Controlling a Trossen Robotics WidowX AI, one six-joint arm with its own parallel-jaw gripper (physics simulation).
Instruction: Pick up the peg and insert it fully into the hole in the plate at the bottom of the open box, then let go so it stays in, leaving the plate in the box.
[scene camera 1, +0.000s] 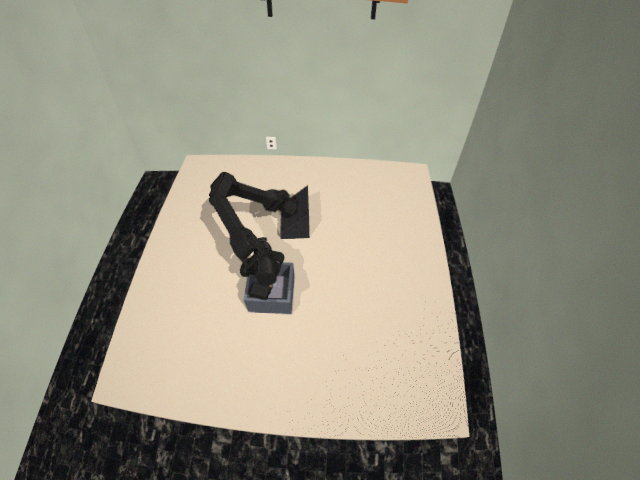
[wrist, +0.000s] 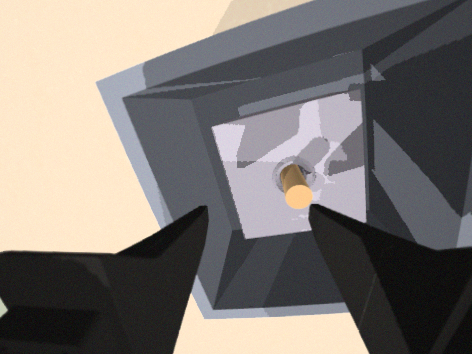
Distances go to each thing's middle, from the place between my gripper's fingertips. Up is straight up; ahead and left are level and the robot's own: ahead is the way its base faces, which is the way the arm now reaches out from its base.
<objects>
Now: hand 40 mm above the blue-grey box (scene camera 1: 275, 306), 20 mm past it and 10 mm to the left of it. Also, from my hand: pale plate (wrist: 323, 135) (50 mm below, 20 mm behind, 10 mm to the right); then tan peg (wrist: 298, 195) (40 mm below, 20 mm behind, 10 mm to the right).
</objects>
